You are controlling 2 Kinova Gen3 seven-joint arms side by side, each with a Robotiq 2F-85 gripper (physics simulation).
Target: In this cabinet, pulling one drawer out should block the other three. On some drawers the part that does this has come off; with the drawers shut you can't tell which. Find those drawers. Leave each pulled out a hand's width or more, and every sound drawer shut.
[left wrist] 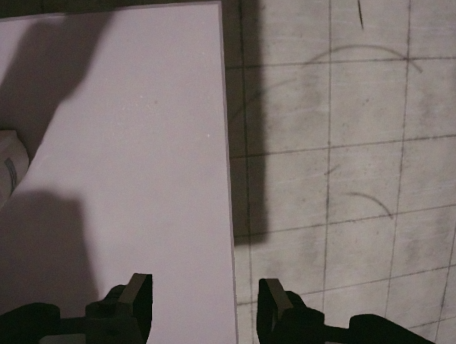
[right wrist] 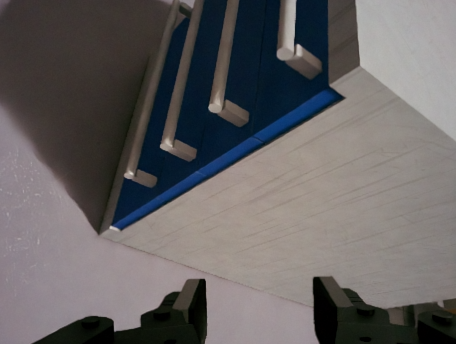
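Note:
The cabinet point(right wrist: 280, 190) shows in the right wrist view with a pale side panel and a blue front. Its blue drawer fronts point(right wrist: 250, 60) carry several pale bar handles point(right wrist: 224, 60), stacked one beside another in this view. The drawer fronts look flush with each other; no drawer shows pulled out. My right gripper point(right wrist: 259, 302) is open and empty, over the table beside the cabinet's lower edge, apart from the handles. My left gripper point(left wrist: 205, 300) is open and empty, above the table's edge. The cabinet does not show in the left wrist view.
The pale table top point(left wrist: 150, 150) point(right wrist: 45, 250) ends at a straight edge, with the tiled floor point(left wrist: 365, 110) beyond it. A white rounded part point(left wrist: 11, 162), apparently of a robot arm, shows at the left edge of the left wrist view. Dark shadows fall on the table.

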